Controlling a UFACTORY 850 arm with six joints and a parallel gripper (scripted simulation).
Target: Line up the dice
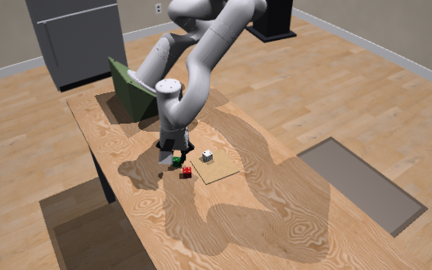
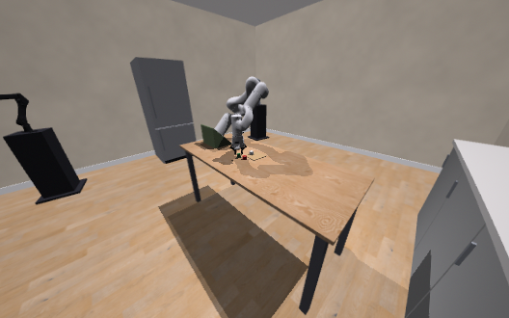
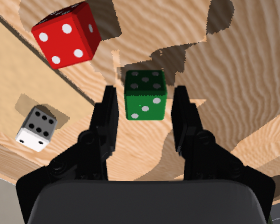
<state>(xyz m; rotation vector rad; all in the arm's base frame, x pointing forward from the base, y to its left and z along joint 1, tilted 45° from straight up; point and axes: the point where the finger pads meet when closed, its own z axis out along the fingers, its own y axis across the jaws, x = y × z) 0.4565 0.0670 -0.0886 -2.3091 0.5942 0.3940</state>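
Right now my hand is 20 mm above the green die. From my hand the other things lie so: tan mat: 130 mm to the left, 70 mm ahead, 40 mm below; red die: 70 mm ahead, 20 mm below, 10 mm to the left; white die: 120 mm to the left, 20 mm below, 20 mm ahead.
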